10 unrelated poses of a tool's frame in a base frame.
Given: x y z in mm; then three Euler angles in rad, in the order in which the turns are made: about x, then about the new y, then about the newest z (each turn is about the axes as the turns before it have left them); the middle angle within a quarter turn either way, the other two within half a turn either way.
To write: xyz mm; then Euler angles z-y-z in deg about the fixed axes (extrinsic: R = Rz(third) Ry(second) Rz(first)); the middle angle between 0 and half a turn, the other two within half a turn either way. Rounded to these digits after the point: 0 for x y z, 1 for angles.
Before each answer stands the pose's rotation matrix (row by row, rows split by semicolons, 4 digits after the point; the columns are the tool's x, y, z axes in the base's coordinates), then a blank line. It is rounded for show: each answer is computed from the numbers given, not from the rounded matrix.
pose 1, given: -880 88 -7 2.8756 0.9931 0.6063
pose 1, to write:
0.4488 -0.3112 0.8377; -0.3688 -0.9183 -0.1436; 0.8140 -0.2446 -0.5269

-880 88 -7 -163.3 121.8 -9.7
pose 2, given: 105 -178 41 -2.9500 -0.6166 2.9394
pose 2, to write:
-0.7992 -0.1638 -0.5783; -0.3050 0.9396 0.1554; 0.5179 0.3005 -0.8009

105 -178 41 149.9 143.2 165.0
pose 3, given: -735 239 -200 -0.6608 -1.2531 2.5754
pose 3, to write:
-0.2636 -0.1676 -0.9500; -0.0685 -0.9791 0.1917; -0.9622 0.1157 0.2466

-735 239 -200 6.9 75.7 168.6
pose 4, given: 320 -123 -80 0.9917 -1.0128 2.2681
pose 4, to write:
-0.3400 -0.4059 -0.8483; 0.8755 0.1928 -0.4432; 0.3435 -0.8933 0.2898

320 -123 -80 -111.0 73.2 -152.4
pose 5, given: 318 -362 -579 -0.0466 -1.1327 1.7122
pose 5, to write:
-0.0598 -0.4200 -0.9056; 0.9830 -0.1825 0.0198; -0.1736 -0.8890 0.4238

318 -362 -579 -79.0 64.9 178.7
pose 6, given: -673 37 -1 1.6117 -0.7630 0.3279
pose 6, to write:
0.6843 -0.2328 -0.6911; -0.6669 0.1837 -0.7222; 0.2950 0.9550 -0.0296

-673 37 -1 107.2 91.7 -133.7
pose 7, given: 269 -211 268 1.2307 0.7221 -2.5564
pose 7, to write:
-0.6256 0.4145 0.6610; -0.7037 0.0661 -0.7074; -0.3369 -0.9076 0.2503

269 -211 268 -69.6 75.5 -46.9
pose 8, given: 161 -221 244 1.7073 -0.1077 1.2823
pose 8, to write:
0.2829 -0.9531 -0.1075; -0.1608 0.0634 -0.9850; 0.9456 0.2959 -0.1353

161 -221 244 162.6 97.8 -96.2
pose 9, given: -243 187 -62 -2.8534 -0.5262 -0.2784
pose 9, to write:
0.8314 0.2376 -0.5023; 0.4007 -0.8826 0.2458; -0.3849 -0.4056 -0.8291

-243 187 -62 -46.5 146.0 153.9
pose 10, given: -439 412 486 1.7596 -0.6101 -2.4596
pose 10, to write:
-0.6363 0.5166 -0.5729; 0.5552 -0.2090 -0.8050; -0.5357 -0.8303 -0.1538

-439 412 486 -57.2 98.8 -125.4
